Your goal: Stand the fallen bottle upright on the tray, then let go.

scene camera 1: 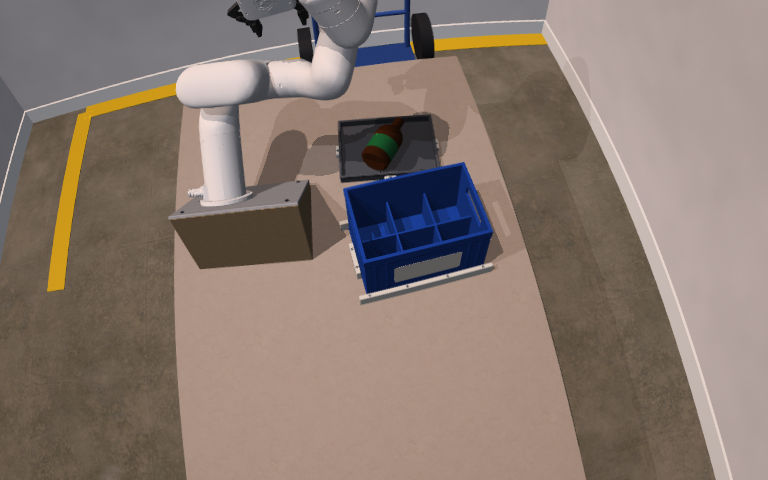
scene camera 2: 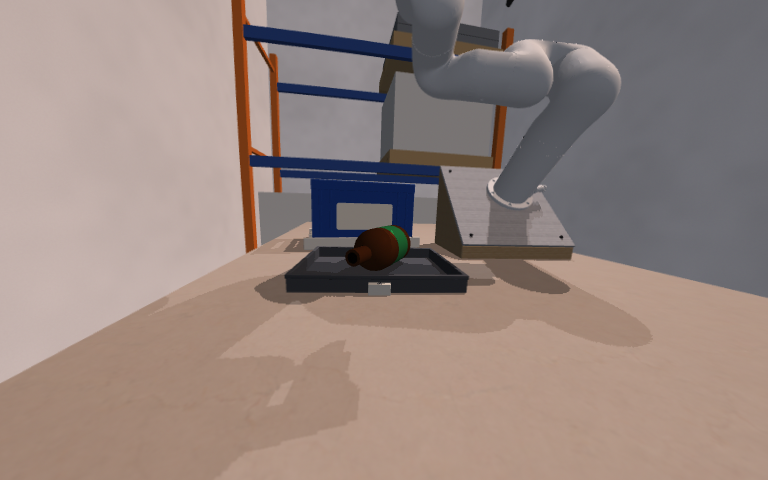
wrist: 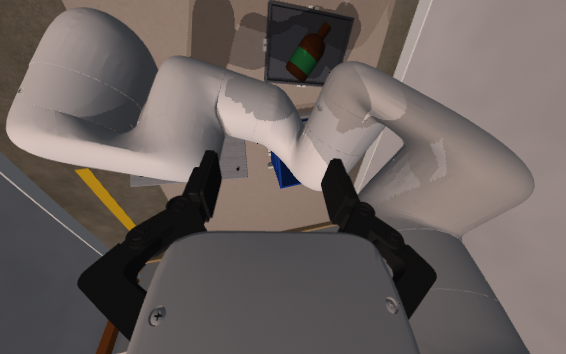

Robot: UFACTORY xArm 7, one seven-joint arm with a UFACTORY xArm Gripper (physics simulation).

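Places are measured from the arm's base along level axes (x ahead, y up, z right), in metres.
Where they show: gripper, fingertip midpoint: [scene camera 1: 282,26] [wrist: 274,168]; arm's base, origin of the base link: [scene camera 1: 226,200] [scene camera 2: 508,194].
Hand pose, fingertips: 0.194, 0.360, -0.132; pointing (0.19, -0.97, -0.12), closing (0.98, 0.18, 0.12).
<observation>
Things, the pixels of their top centre, and the offset from my fingertips, as dx, dy, dz.
- brown bottle, middle of its top: [scene camera 2: 377,228] [scene camera 1: 386,131] [wrist: 314,52] +0.207, -0.439, -0.046
- dark shallow tray, middle of its top: [scene camera 2: 376,257] [scene camera 1: 387,144] [wrist: 308,50] +0.207, -0.493, -0.047
- divided blue crate, middle of its top: [scene camera 1: 417,209] [scene camera 2: 360,184] +0.213, -0.343, +0.256
The brown bottle [scene camera 1: 382,145] [scene camera 2: 376,250] [wrist: 305,57] with a green label lies on its side in the dark shallow tray [scene camera 1: 419,148] [scene camera 2: 328,284] [wrist: 284,32]. Its neck points to the tray side away from the blue crate, and its base is toward the crate side. My gripper [scene camera 1: 282,24] [wrist: 274,168] is open and empty. It is high up and well away from the bottle, at the top edge of scene camera 1. In scene camera 2, a small dark tip shows at the top edge, too little to tell the fingers' state.
A divided blue crate [scene camera 1: 379,276] [scene camera 2: 362,192] stands close beside the tray, with pale rails [scene camera 1: 427,283] around it. The arm's slanted base box [scene camera 1: 254,237] [scene camera 2: 467,198] stands beside them. A blue hand truck [scene camera 1: 385,54] and an orange-post rack [scene camera 2: 243,124] stand farther off.
</observation>
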